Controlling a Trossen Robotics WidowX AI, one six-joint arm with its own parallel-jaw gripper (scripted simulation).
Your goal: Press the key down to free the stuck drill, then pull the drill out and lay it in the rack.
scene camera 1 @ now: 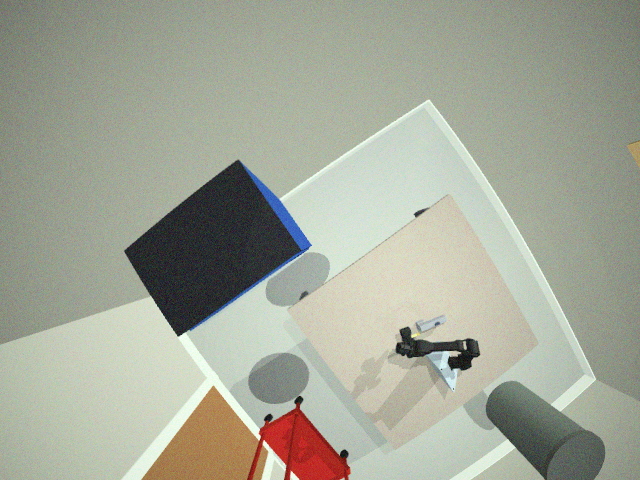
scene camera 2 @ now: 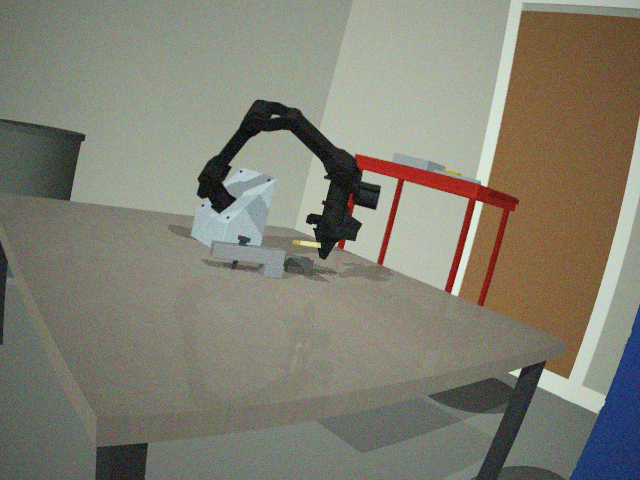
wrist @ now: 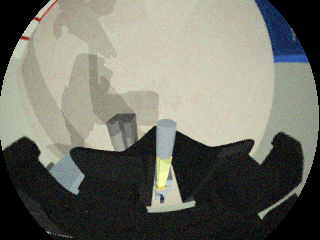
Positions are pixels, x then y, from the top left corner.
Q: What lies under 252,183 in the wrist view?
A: My gripper.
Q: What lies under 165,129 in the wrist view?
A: A drill.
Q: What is my gripper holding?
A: A drill.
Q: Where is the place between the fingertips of my gripper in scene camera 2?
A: At 322,258
